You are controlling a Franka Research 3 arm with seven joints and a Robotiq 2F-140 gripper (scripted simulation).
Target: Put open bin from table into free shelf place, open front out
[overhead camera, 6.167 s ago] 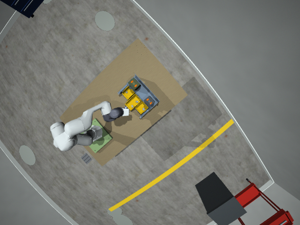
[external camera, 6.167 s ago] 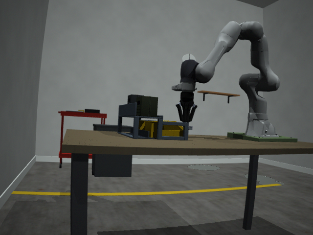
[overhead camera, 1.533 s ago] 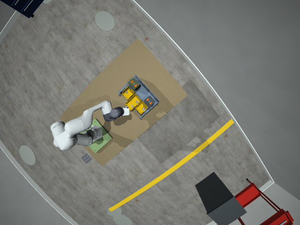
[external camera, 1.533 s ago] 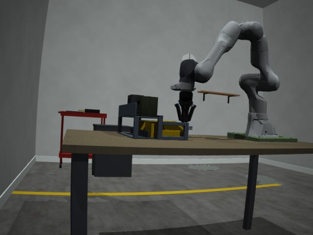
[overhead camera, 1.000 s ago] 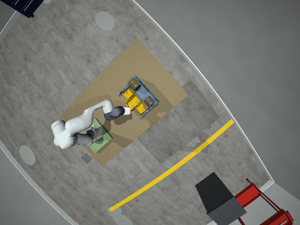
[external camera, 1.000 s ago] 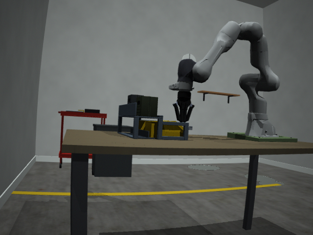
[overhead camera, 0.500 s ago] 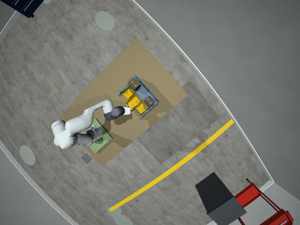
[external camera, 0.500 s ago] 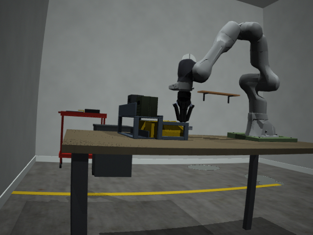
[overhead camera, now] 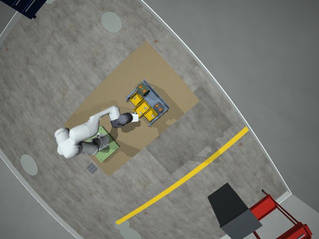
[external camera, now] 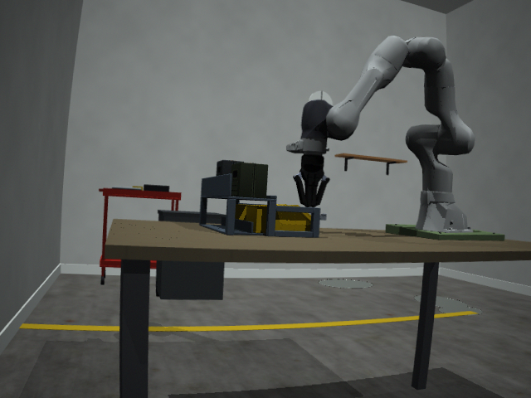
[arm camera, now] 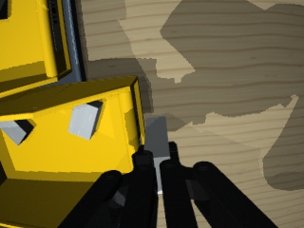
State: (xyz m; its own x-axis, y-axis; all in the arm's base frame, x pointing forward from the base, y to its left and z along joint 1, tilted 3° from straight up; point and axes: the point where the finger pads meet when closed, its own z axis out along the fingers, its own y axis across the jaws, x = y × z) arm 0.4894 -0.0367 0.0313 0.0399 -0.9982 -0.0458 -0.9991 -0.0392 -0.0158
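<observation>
Now: the shelf lip 6 cm ahead of my hand, 1 cm to the left of it and 5 cm below it. Round my hand: shelf board 26 cm ahead, 2 cm to the left, 5 cm above.
</observation>
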